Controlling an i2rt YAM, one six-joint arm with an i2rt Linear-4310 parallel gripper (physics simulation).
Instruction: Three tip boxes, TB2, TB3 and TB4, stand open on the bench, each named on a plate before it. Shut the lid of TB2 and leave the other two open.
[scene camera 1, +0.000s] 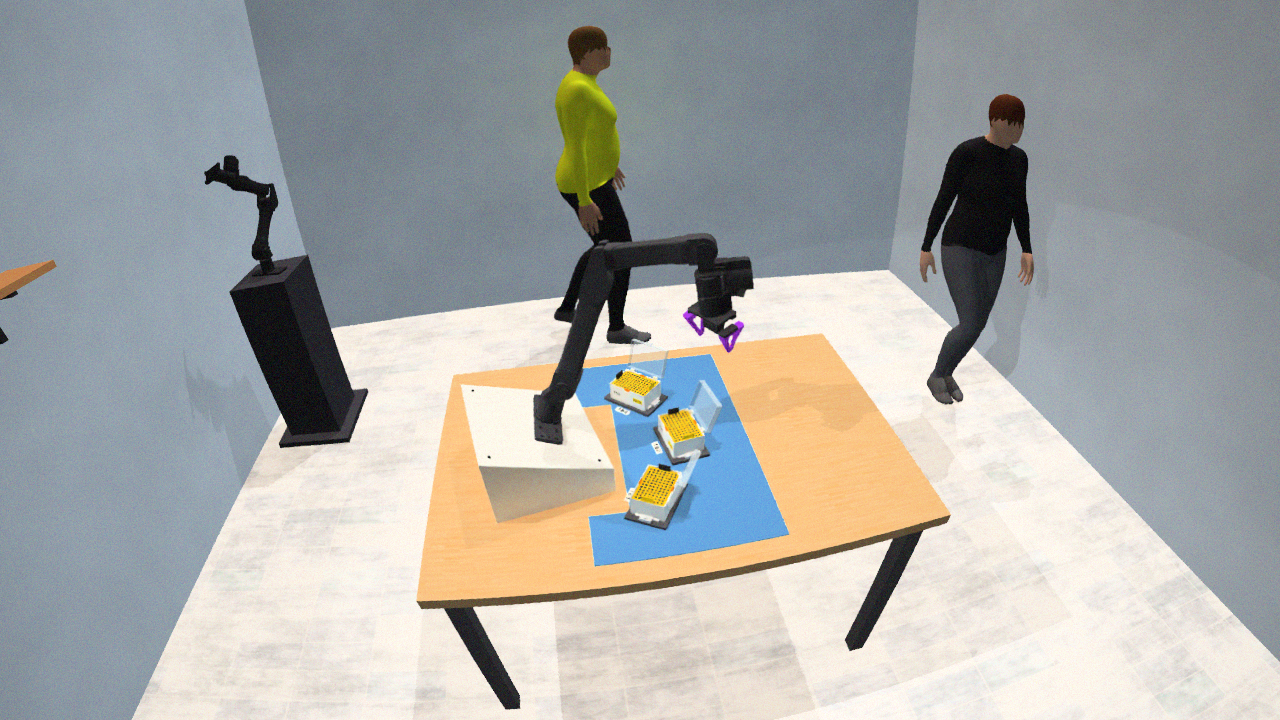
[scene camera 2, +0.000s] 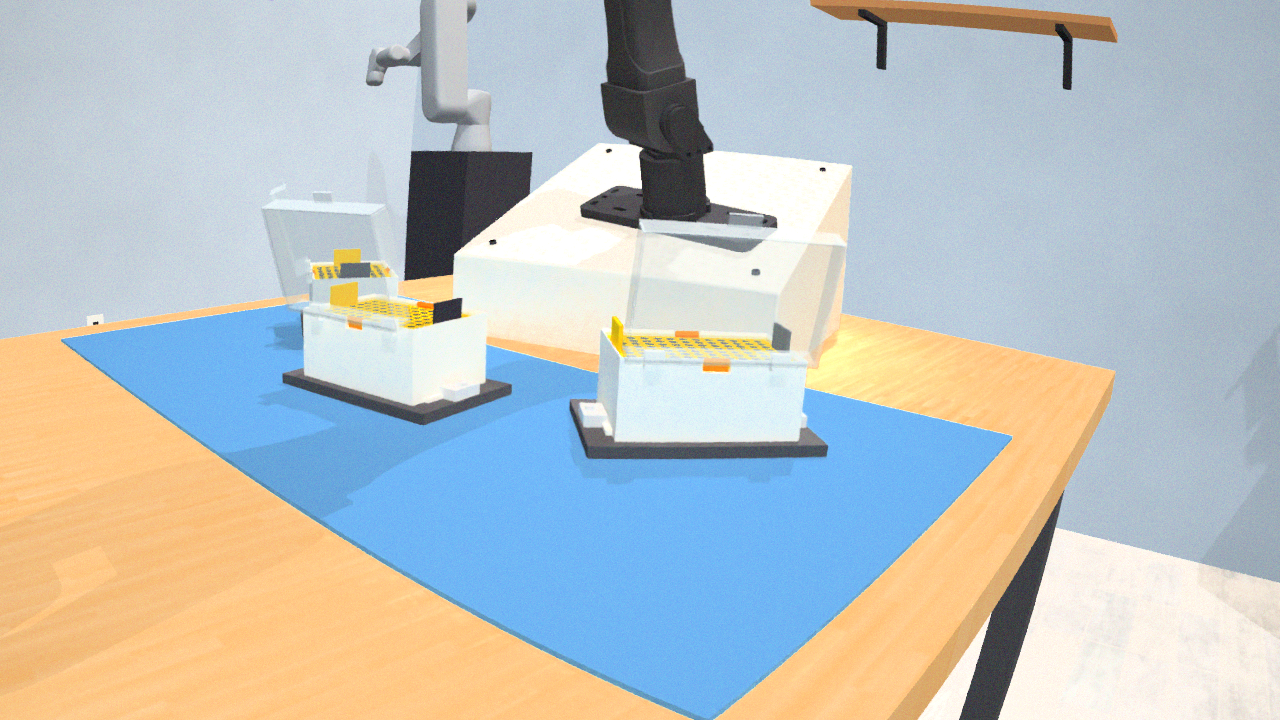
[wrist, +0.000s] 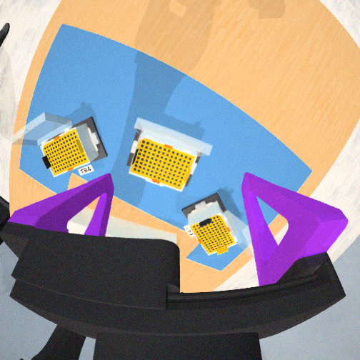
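Pixels of known places: gripper, fingertip midpoint: (scene camera 1: 715, 343); arm's base at its link origin: (scene camera 1: 547, 419) (scene camera 2: 676, 220).
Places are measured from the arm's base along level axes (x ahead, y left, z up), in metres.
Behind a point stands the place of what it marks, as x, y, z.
Observation:
TB2 (scene camera 1: 682, 434) (scene camera 2: 362, 353) (wrist: 162, 162) is the middle white box with yellow tips; its clear lid (scene camera 1: 706, 405) {0.412, 0.002, -0.016} (scene camera 2: 326, 237) {0.421, 0.010, 0.005} (wrist: 172, 136) stands up, open, on the side away from the arm's base. TB4 (scene camera 1: 634, 390) (scene camera 2: 711, 398) (wrist: 66, 152) has its clear lid (scene camera 1: 648, 360) {0.298, 0.250, -0.023} (wrist: 42, 129) open. TB3 (scene camera 1: 656, 490) {0.241, -0.232, -0.061} (wrist: 214, 232) has its lid (scene camera 1: 689, 470) {0.310, -0.266, 0.026} open too. The plate of TB4 (wrist: 85, 170) reads clearly; TB3's is partly hidden. My gripper (scene camera 1: 714, 341) {0.426, -0.009, 0.180} (wrist: 177, 180) is open and empty, high above the boxes, touching none.
The boxes stand on dark bases on a blue mat (scene camera 1: 747, 510) {0.450, -0.290, -0.117} (scene camera 2: 626, 573) {0.449, 0.296, -0.118} (wrist: 100, 65). The arm stands on a white sloped block (scene camera 1: 510, 425) {-0.087, -0.055, 0.038} (scene camera 2: 537, 300) {0.129, -0.062, -0.079} on the wooden table (scene camera 1: 832, 429) {0.775, -0.055, -0.121} (scene camera 2: 107, 537) {0.633, 0.106, -0.121} (wrist: 240, 60). Two people (scene camera 1: 586, 134) (scene camera 1: 989, 197) stand beyond the table.

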